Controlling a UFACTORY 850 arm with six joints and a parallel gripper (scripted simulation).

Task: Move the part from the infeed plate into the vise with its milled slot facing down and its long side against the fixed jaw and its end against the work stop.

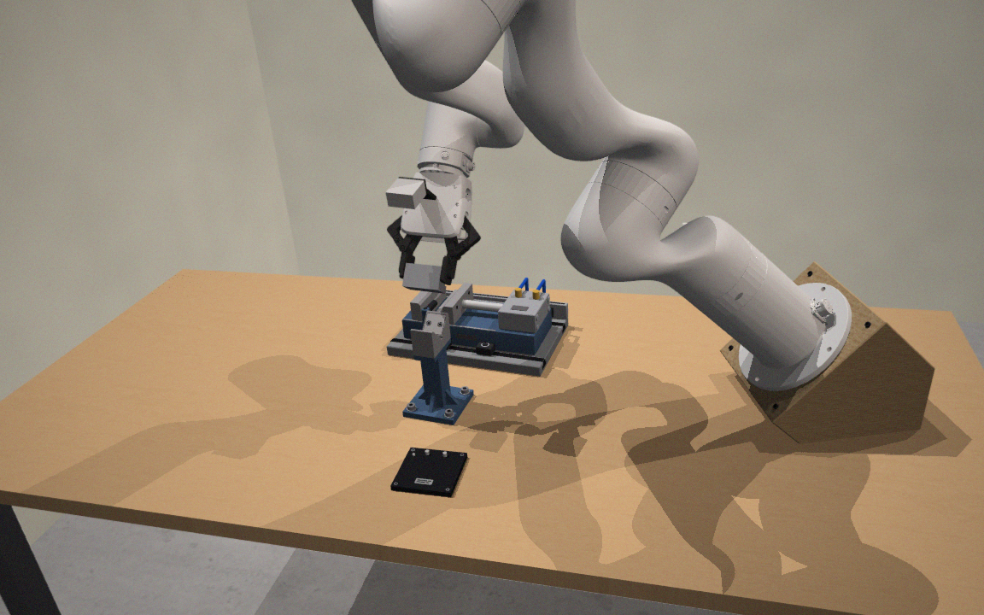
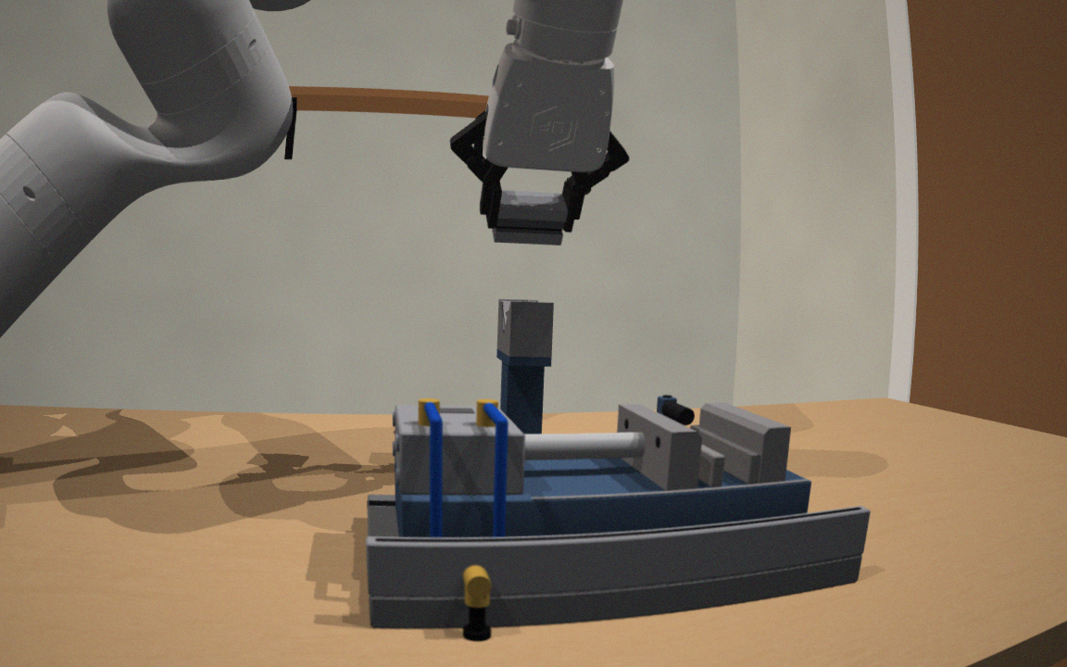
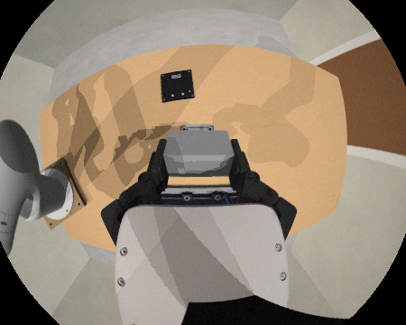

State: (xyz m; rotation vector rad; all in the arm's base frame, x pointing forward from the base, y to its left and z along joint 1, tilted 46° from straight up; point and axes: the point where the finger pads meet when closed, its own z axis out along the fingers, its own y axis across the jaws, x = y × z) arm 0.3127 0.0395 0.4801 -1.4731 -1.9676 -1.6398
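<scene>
The part lies 10 mm below my hand. Also, from my hand: moving jaw 190 mm to the right, 170 mm below, 80 mm ahead; then cylinder rod 200 mm to the right, 170 mm below, 30 mm ahead; then work stop 150 mm below, 140 mm to the right, 110 mm ahead.
</scene>
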